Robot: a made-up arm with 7 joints. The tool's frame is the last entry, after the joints.
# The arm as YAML. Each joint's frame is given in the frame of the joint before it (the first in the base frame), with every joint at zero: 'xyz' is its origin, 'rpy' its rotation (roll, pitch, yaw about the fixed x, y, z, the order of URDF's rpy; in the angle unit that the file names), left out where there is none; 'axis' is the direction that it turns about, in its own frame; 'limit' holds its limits. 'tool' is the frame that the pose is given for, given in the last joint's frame.
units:
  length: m
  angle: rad
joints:
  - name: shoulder
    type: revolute
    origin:
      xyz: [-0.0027, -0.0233, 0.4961]
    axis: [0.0, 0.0, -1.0]
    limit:
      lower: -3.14
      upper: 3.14
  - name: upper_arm
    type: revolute
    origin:
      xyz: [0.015, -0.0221, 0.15]
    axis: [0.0, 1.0, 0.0]
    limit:
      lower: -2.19
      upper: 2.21
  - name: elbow
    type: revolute
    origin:
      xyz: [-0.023, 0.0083, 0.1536]
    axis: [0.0, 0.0, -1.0]
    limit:
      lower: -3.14
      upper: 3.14
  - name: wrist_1
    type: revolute
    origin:
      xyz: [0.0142, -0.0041, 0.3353]
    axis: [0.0, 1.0, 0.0]
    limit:
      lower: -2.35
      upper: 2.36
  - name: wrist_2
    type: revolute
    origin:
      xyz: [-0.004, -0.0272, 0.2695]
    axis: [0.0, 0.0, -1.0]
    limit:
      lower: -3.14
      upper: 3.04
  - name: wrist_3
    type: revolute
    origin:
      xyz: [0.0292, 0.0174, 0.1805]
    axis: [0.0, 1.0, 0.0]
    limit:
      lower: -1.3
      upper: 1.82
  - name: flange
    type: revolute
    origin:
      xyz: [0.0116, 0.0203, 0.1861]
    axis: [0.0, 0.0, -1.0]
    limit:
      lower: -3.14
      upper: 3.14
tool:
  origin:
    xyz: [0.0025, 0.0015, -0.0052]
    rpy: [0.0, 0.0, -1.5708]
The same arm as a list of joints. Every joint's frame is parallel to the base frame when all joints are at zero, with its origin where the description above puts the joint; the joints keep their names.
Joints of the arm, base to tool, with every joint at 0 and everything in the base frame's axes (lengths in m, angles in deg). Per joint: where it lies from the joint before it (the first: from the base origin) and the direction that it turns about. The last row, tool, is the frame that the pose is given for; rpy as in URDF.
shoulder: axis -z xyz -0.0027 -0.0233 0.4961
upper_arm: axis +y xyz 0.015 -0.0221 0.15
elbow: axis -z xyz -0.023 0.0083 0.1536
wrist_1: axis +y xyz 0.0142 -0.0041 0.3353
wrist_2: axis -z xyz -0.004 -0.0272 0.2695
wrist_3: axis +y xyz 0.0292 0.0174 0.1805
flange: axis -z xyz 0.0116 0.0203 0.1861
tool: xyz 0.0025 0.0015 -0.0052 rpy 0 0 -90
Joint limits (deg, base to tool): -179.91..179.91 -125.48..126.62 -179.91..179.91 -134.65..135.22 -179.91..174.18 -74.48..104.28 -179.91..179.91

